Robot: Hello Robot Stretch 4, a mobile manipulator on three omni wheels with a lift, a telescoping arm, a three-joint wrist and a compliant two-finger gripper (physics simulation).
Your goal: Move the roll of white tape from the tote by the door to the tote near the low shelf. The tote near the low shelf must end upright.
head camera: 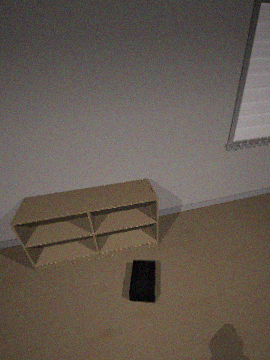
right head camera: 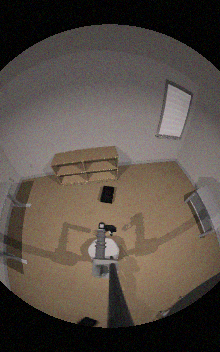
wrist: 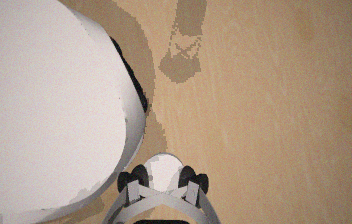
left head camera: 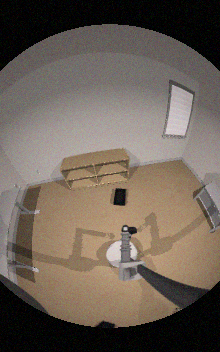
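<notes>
My gripper is shut on the roll of white tape, whose rounded white top shows between the two dark fingertips, above the floor and beside my base. The black tote near the low shelf sits on the floor in front of the shelf's right end, apart from it and ahead of my arm. It looks upright; its inside is too dark to make out. The low shelf is wooden and stands against the wall. Part of a black thing, possibly the other tote, shows at the bottom edge.
My white base is left of the gripper in the wrist view. A grey bench stands by the right wall. Light table feet show at the left. A window is in the wall.
</notes>
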